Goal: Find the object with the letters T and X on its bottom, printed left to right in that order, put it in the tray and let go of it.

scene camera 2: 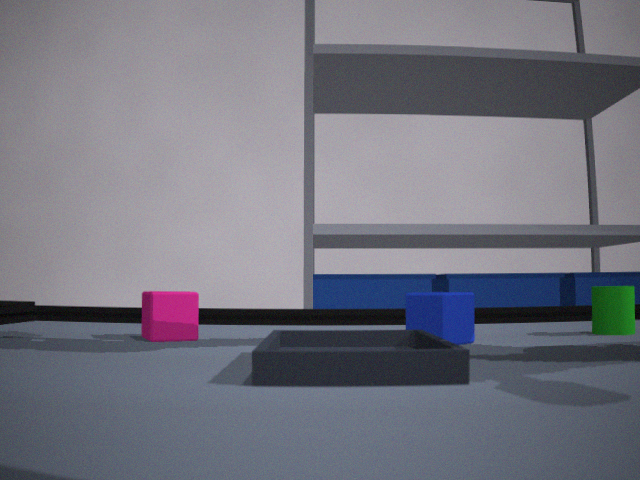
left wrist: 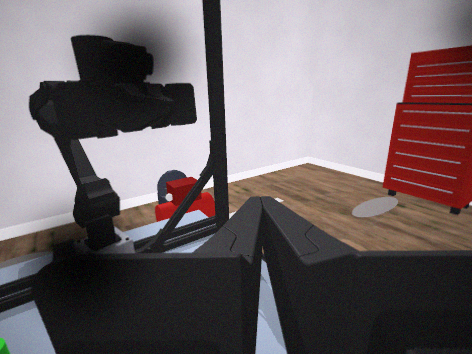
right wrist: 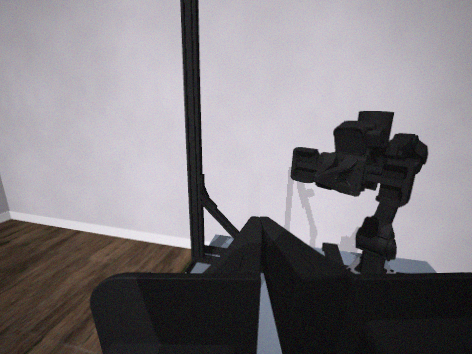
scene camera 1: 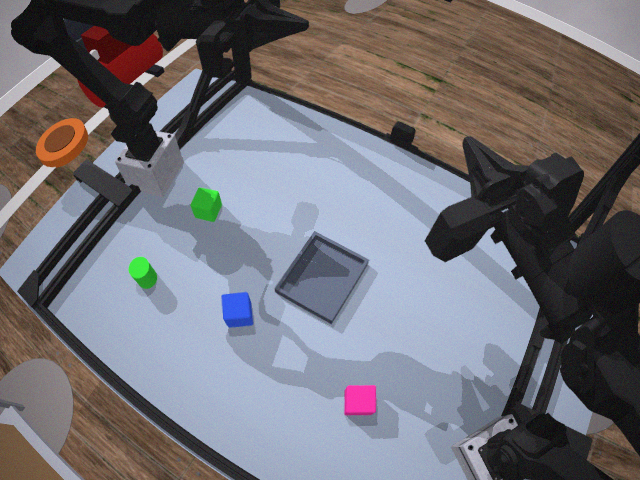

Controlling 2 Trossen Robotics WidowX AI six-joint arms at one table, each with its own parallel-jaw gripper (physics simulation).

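Note:
My left gripper is visible in the pictures, the left wrist view and the right wrist view among them. My right gripper is visible in the pictures too, likewise in the left wrist view and in the right wrist view. A grey tray is also visible in the pictures.

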